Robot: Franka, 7 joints.
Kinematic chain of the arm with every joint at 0, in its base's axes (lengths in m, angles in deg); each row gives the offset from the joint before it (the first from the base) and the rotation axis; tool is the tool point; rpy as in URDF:
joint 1: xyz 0 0 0.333 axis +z
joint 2: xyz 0 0 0 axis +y
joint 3: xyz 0 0 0.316 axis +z
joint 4: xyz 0.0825 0 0 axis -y
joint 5: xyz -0.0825 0 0.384 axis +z
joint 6: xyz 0 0 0 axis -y
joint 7: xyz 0.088 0 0 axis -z
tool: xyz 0 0 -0.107 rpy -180 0 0
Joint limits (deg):
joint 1: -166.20..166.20
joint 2: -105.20..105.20
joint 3: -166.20..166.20
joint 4: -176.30..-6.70
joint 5: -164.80..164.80
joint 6: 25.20..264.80
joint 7: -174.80..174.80
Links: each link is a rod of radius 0.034 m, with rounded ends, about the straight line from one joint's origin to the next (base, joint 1, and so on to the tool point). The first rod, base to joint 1, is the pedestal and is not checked.
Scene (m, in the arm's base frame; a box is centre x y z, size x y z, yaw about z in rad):
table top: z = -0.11
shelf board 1: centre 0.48 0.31 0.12 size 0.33 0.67 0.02 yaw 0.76
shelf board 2: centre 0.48 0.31 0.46 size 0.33 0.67 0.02 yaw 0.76
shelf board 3: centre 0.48 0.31 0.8 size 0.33 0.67 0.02 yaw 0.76
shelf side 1: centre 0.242 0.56 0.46 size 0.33 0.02 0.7 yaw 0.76
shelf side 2: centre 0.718 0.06 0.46 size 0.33 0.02 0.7 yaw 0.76
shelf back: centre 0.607 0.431 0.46 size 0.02 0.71 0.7 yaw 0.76
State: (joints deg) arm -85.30 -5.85 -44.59 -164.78 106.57 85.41 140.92
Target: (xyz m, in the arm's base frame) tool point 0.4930 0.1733 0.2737
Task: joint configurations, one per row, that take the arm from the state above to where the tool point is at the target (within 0.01 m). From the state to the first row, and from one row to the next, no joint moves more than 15 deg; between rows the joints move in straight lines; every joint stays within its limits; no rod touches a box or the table.
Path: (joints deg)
1: -70.89 -0.87 -31.38 -158.41 107.52 85.82 140.92
2: -56.49 4.12 -18.18 -152.04 108.47 86.23 140.92
3: -42.08 9.10 -4.97 -145.67 109.41 86.64 140.92
4: -27.68 14.09 8.24 -139.30 110.36 87.04 140.92
5: -13.27 19.07 21.44 -132.93 111.31 87.45 140.92

